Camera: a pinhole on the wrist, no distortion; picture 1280 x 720 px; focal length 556.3 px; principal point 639.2 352.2 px. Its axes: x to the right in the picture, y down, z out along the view. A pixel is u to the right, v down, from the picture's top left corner.
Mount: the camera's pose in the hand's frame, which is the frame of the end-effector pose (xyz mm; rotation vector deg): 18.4 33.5 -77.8 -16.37 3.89 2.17
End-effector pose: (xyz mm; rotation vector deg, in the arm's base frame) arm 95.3 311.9 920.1 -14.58 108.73 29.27
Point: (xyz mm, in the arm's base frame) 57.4 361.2 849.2
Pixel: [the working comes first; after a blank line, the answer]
In the camera's frame: 58.1 -19.5 93.6

984.3 236.5
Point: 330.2 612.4 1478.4
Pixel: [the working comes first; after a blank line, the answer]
In the camera's frame: -611.8 213.2 268.3

outside the picture
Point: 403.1 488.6 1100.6
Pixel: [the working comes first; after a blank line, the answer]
In the camera's frame: -313.8 -50.9 337.8

122.4 268.4
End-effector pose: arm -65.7 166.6 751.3 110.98 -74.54 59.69
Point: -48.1 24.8 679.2
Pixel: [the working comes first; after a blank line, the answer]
In the camera's frame: -24.3 -67.2 223.3

578.6 184.7
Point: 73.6 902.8 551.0
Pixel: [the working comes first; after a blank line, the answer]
In the camera's frame: -496.4 -290.3 -504.4

behind the camera
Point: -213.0 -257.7 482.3
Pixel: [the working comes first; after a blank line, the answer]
In the camera's frame: -104.9 93.7 560.0

535.0 445.3
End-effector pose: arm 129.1 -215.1 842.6 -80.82 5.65 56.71
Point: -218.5 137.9 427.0
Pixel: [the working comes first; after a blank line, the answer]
In the camera's frame: 175.8 294.6 570.8

810.6 639.3
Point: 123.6 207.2 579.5
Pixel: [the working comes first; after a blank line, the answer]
In the camera's frame: 326.5 -18.3 414.4

1077.5 327.6
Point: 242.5 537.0 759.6
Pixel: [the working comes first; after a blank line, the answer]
In the camera's frame: 434.7 -349.3 599.0

1042.9 27.8
